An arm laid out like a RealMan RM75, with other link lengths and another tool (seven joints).
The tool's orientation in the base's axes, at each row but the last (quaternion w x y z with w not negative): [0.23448, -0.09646, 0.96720, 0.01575]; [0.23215, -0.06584, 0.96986, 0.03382]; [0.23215, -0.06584, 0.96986, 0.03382]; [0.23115, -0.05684, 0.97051, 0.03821]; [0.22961, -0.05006, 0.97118, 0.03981]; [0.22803, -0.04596, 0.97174, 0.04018]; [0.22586, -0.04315, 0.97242, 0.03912]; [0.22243, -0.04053, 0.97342, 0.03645]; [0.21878, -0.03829, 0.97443, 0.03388]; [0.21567, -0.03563, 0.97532, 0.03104]
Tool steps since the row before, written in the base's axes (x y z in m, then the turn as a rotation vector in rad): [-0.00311, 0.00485, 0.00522, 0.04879, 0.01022, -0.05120]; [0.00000, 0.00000, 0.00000, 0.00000, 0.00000, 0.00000]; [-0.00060, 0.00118, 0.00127, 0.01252, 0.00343, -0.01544]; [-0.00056, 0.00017, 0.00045, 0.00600, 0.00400, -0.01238]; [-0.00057, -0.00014, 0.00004, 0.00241, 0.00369, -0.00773]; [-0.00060, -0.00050, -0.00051, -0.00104, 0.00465, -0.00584]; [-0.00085, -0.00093, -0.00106, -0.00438, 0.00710, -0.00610]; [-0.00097, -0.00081, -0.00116, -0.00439, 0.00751, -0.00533]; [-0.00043, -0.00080, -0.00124, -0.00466, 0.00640, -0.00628]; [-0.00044, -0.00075, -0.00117, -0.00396, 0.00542, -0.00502]
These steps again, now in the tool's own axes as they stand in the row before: [-0.00054, 0.00528, -0.00568, -0.02097, 0.00132, 0.06830]; [0.00000, 0.00000, 0.00000, 0.00000, 0.00000, 0.00000]; [-0.00018, 0.00130, -0.00128, -0.00442, 0.00106, 0.01965]; [0.00028, 0.00026, -0.00063, -0.00008, 0.00260, 0.01409]; [0.00050, -0.00007, -0.00030, 0.00104, 0.00296, 0.00833]; [0.00080, -0.00046, 0.00014, 0.00321, 0.00439, 0.00522]; [0.00129, -0.00090, 0.00049, 0.00615, 0.00715, 0.00423]; [0.00143, -0.00077, 0.00055, 0.00579, 0.00760, 0.00357]; [0.00097, -0.00082, 0.00087, 0.00651, 0.00647, 0.00422]; [0.00093, -0.00076, 0.00082, 0.00540, 0.00550, 0.00330]
